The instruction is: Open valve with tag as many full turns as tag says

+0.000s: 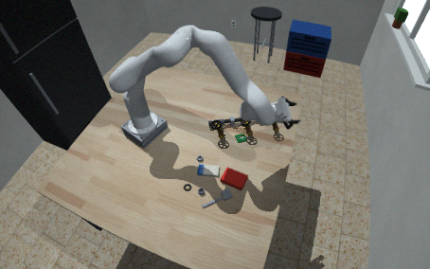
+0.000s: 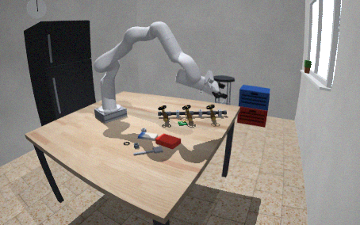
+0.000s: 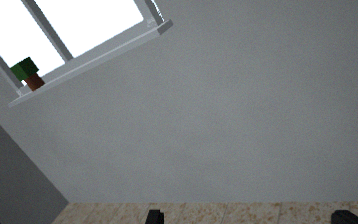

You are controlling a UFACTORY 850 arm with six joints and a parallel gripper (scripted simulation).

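My gripper is now 280 mm past the green tag, 240 mm above it and 20 mm to the left of it. The rest, counted from my hand: grey scraper: 420 mm to the right, 320 mm behind, 240 mm below; then red box: 300 mm to the right, 270 mm behind, 230 mm below; then white block: 410 mm behind, 270 mm to the right, 240 mm below.
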